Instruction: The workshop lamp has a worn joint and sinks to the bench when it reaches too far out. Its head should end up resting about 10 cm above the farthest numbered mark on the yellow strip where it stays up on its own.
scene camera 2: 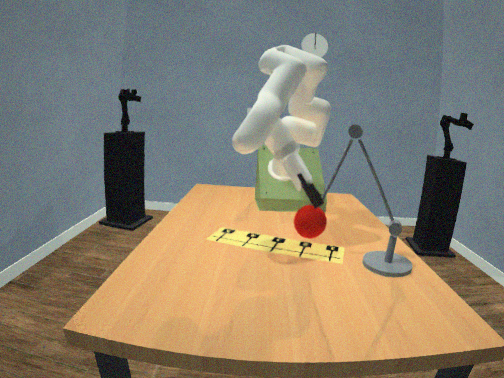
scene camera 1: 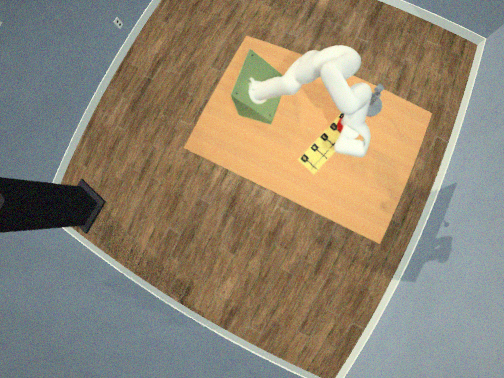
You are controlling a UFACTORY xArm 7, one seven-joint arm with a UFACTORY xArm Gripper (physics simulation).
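Frame: origin at the arm's base, x ahead, y left, z up, level; millimetres.
Seen in the pictures: gripper, fingertip midpoint: [scene camera 2: 319, 204]; arm's base, link origin: [scene camera 2: 281, 169] [scene camera 1: 257, 92].
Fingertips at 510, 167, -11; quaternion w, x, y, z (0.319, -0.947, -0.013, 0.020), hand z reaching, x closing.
Observation:
Offsets run from my fingertips to a thing's middle, as dx, dy, dz. "pt": to the spot under its first point. Level surfaces: height alone.
The grey lamp's round base @[pt +92, +216, -140] [scene camera 1: 374, 109] [scene camera 2: 376, 265] stands on the table. Its two thin arms meet at a raised elbow joint @[pt +32, +79, +224] [scene camera 2: 355, 131], and its red ball head @[pt -31, -54, -30] [scene camera 1: 340, 125] [scene camera 2: 310, 221] hangs above the yellow strip [scene camera 1: 321, 161] [scene camera 2: 290, 244], towards the end nearer the base. The strip bears several black marks; their numbers cannot be read. My black gripper [scene camera 2: 318, 204] points down at the top of the head, its fingers close together and shut on the lower lamp arm where it meets the head. The fingertips hide that spot. In scene camera 1 my arm hides the gripper.
My white arm [scene camera 1: 345, 92] [scene camera 2: 265, 112] reaches over the table from the green sloped block [scene camera 1: 265, 75] [scene camera 2: 290, 195] at the far end. Two black pedestals [scene camera 2: 124, 175] [scene camera 2: 442, 200] with small black arms stand beyond the table's sides. The wooden table @[dz -154] [scene camera 1: 390, 195] [scene camera 2: 200, 300] lies under the lamp.

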